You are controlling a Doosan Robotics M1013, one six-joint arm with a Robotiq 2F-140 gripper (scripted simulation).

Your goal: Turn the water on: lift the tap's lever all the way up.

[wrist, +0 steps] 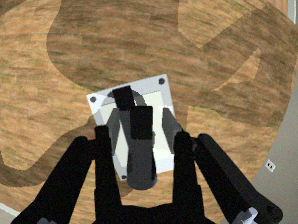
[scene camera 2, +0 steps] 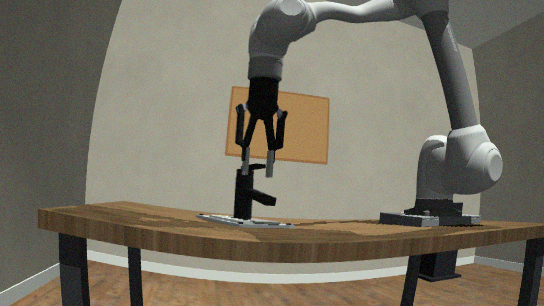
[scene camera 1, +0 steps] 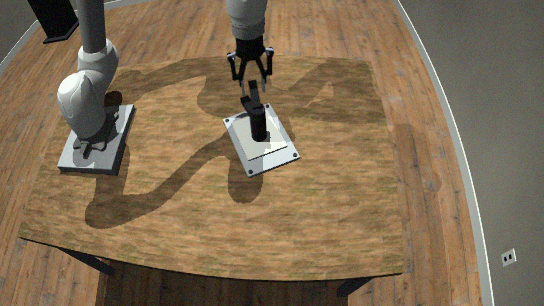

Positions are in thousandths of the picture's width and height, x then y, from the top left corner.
Labels:
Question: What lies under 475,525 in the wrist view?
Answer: A lever.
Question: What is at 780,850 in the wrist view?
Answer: The gripper.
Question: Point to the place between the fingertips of the gripper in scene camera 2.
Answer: At 472,577

